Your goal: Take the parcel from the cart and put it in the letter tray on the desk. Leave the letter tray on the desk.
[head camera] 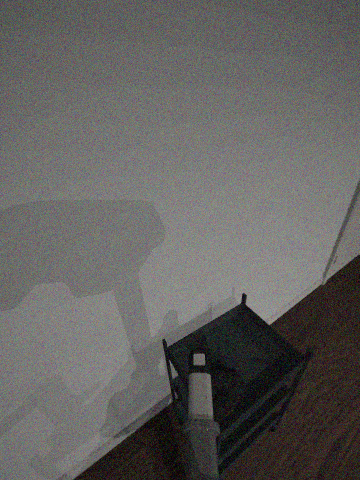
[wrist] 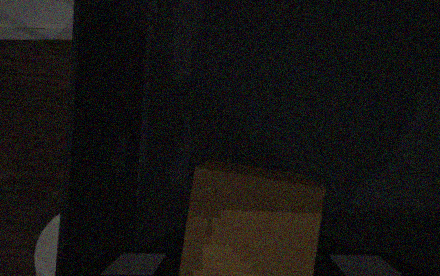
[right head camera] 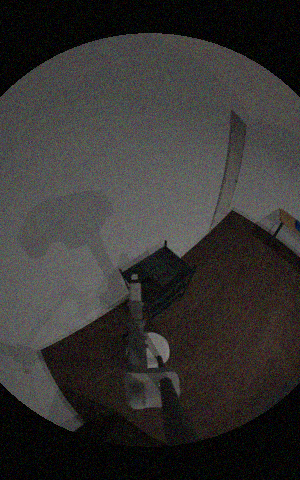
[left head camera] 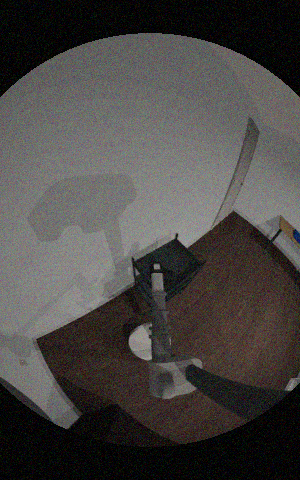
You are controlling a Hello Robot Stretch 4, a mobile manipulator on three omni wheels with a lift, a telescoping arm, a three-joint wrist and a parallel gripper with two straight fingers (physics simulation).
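The parcel is a tan-brown box low in the wrist view, on the dark cart. My gripper has one finger on each side of the parcel, which sits centred between them. It looks shut on the parcel, though dark strips beside the box hide the contact. In the head views the parcel and the fingertips are hidden under the wrist. The desk shows in part at the right edge of both side head views. A blue thing stands on it; I cannot tell if it is the letter tray.
The cart has upright corner posts and lower shelves, and stands close to a pale wall. A round white shape lies low near the arm. Brown wooden floor runs from the cart toward the desk.
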